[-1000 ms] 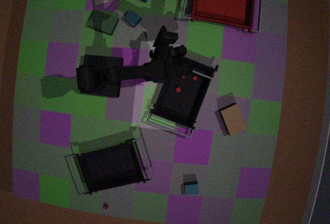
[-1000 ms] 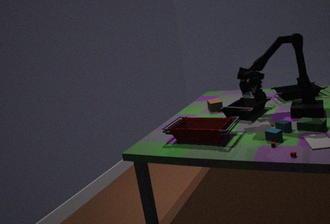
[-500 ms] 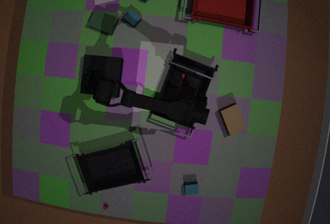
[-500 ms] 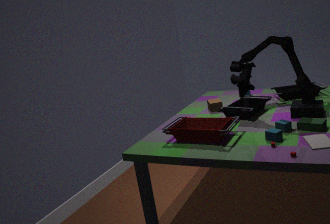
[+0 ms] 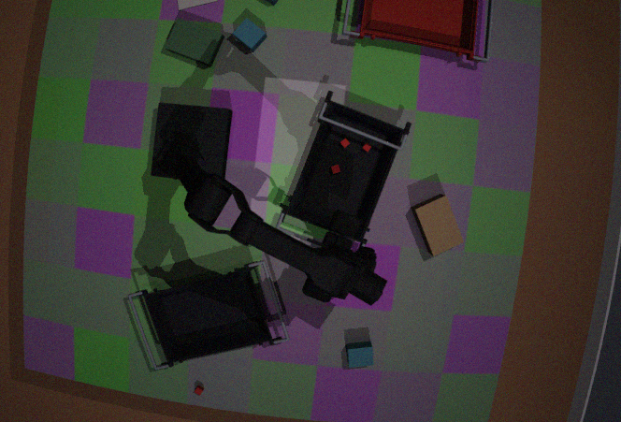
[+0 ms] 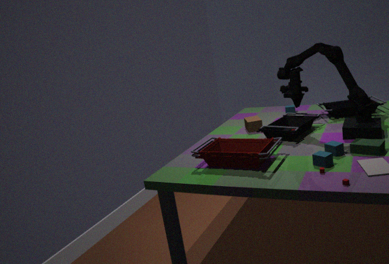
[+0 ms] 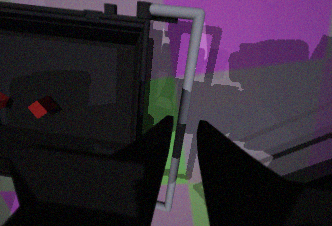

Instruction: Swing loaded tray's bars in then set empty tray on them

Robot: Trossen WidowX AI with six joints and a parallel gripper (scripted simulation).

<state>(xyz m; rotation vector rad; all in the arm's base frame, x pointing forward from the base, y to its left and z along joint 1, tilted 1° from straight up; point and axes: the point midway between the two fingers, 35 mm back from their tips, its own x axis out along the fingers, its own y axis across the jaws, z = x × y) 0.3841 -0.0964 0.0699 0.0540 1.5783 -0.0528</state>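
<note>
Now: gripper tip 26 cm to the left of the black tray, 22 cm past it and 5 cm above it. Round my gripper tip: green box 45 cm behind, 36 cm to the left, 8 cm below; tan box 23 cm ahead, 12 cm to the left, 7 cm below; white sheet 52 cm to the left, 52 cm behind, 10 cm below.
</note>
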